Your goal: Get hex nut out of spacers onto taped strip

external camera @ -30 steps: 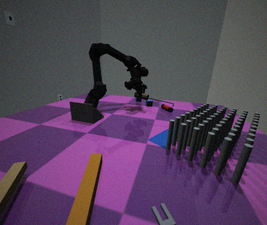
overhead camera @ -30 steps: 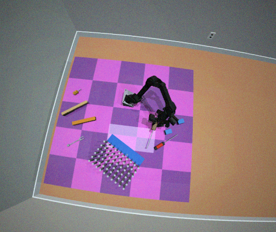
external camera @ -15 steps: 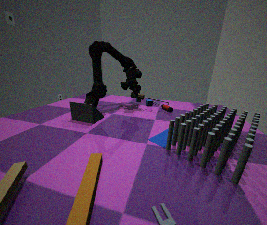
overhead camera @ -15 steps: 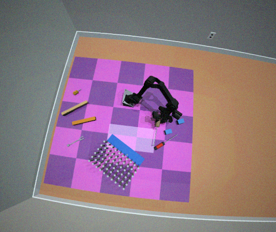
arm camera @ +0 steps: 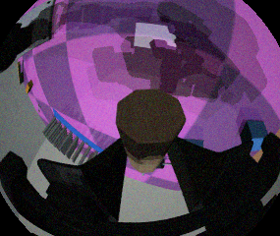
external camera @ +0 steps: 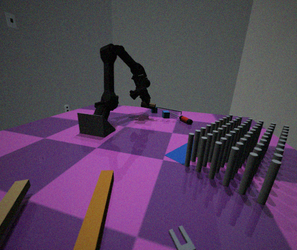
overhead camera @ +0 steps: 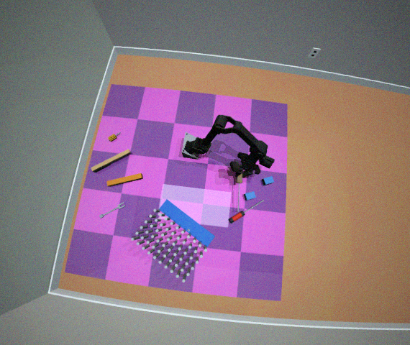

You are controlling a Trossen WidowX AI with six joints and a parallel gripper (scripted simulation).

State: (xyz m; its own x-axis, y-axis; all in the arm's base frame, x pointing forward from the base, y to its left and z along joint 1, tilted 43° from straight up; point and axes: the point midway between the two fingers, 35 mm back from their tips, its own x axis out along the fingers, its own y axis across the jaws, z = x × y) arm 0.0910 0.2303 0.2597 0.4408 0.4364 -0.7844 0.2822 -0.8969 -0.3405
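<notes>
My gripper tip is now 100 mm short of the hook tool, 20 mm to the right of it and 10 mm above it. From my gripper tip the other things lie so: small wrench: 400 mm ahead, 700 mm to the right, 80 mm below; then orange bar: 190 mm ahead, 680 mm to the right, 60 mm below; then blue taped strip: 340 mm ahead, 230 mm to the right, 80 mm below.
</notes>
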